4 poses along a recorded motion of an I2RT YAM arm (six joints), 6.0 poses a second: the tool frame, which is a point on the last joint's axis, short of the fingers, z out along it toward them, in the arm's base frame.
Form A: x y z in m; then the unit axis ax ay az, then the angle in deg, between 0 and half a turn.
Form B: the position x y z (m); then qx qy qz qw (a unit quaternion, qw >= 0). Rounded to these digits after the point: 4 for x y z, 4 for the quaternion.
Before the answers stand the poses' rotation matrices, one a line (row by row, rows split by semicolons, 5 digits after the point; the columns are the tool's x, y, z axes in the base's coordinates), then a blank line. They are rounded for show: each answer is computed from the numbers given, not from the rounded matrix.
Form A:
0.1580, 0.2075, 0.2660, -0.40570, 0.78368, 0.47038, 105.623
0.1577, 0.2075, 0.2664, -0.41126, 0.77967, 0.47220, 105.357
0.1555, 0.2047, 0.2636, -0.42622, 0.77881, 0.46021, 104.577
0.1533, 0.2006, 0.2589, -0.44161, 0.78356, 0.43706, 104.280
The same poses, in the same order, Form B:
-0.06039 -0.85656 0.51250; 0.04944 0.51024 0.85861; -0.99695 0.07719 0.01154
-0.05090 -0.86091 0.50621; 0.04977 0.50405 0.86224; -0.99746 0.06909 0.01719
-0.02430 -0.86088 0.50822; 0.02991 0.50752 0.86112; -0.99926 0.03612 0.01342
-0.00354 -0.85493 0.51873; -0.00782 0.51874 0.85490; -0.99996 -0.00103 -0.00852

0.1580, 0.2075, 0.2660, -0.3232, 0.6243, 0.3747, 0.6044
0.1577, 0.2075, 0.2664, -0.3271, 0.6200, 0.3755, 0.6063
0.1555, 0.2047, 0.2636, -0.3372, 0.6161, 0.3641, 0.6117
0.1533, 0.2006, 0.2589, -0.3487, 0.6186, 0.3451, 0.6137

